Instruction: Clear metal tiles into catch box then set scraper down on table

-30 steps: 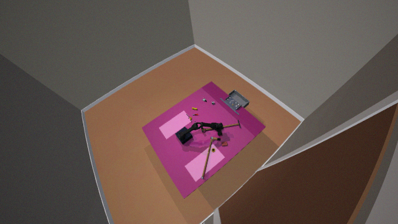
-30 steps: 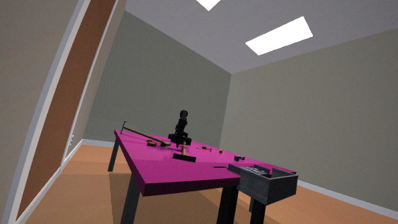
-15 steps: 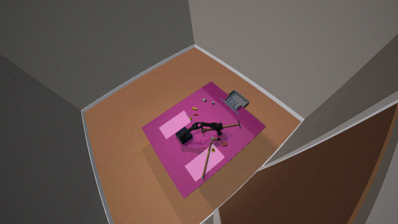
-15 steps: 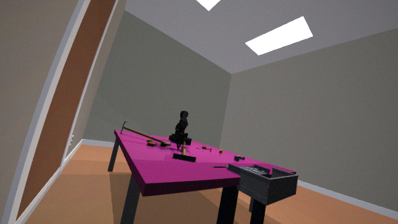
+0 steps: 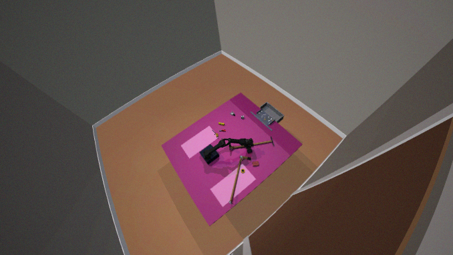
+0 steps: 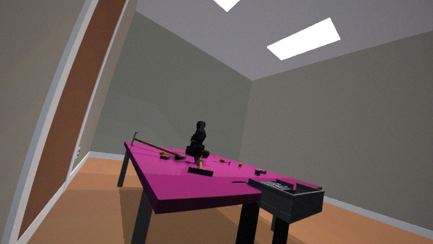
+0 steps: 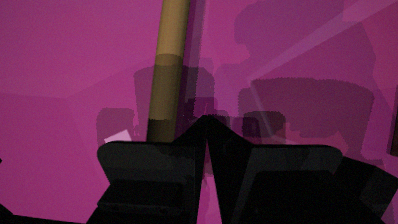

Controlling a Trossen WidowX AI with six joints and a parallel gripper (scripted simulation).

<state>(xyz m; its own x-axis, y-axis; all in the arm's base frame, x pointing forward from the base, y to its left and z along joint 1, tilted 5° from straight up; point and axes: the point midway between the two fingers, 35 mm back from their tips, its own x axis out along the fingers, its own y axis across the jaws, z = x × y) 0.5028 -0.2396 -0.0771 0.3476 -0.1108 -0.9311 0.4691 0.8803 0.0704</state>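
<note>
Right now the long scraper is 5 cm above my gripper tip, 3 cm ahead of it and 2 cm to the left of it. Also, from my gripper tip: red-brown block (20 cm to the right, 11 cm behind); then long wooden-handled tool (39 cm behind, 21 cm to the right, 3 cm above); then yellow ring (29 cm behind, 16 cm to the right).
</note>
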